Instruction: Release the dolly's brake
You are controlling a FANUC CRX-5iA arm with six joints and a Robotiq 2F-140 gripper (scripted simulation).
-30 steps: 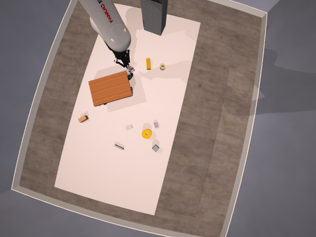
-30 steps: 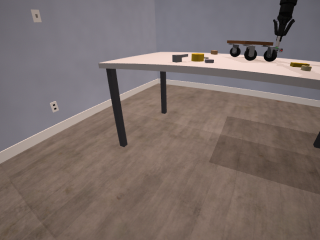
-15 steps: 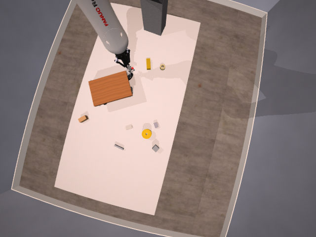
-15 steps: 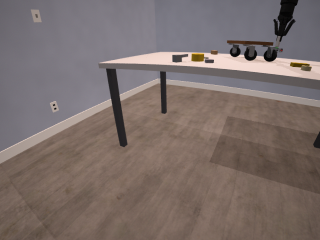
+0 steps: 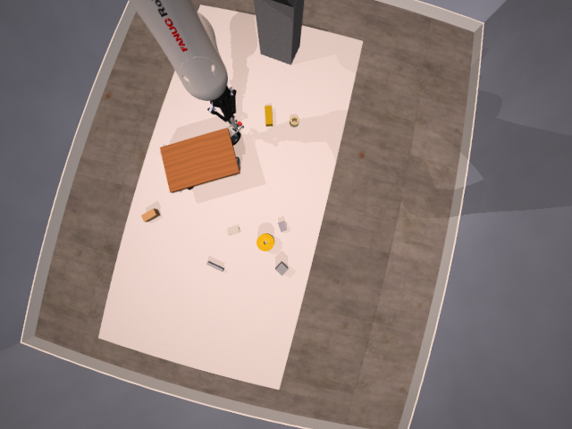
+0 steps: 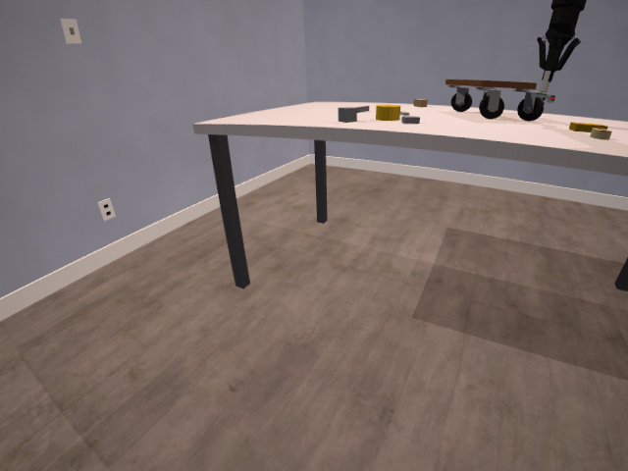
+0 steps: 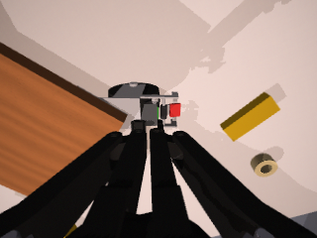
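Right now my hand is 5 cm above the brake pedal, 1 cm to the right of it and 1 cm past it. From my hand the other things lie so: yellow bar (14 cm behind, 12 cm below, 11 cm to the left); grey bar (62 cm ahead, 12 cm below, 11 cm to the left); tan block (50 cm ahead, 26 cm to the right, 11 cm below).
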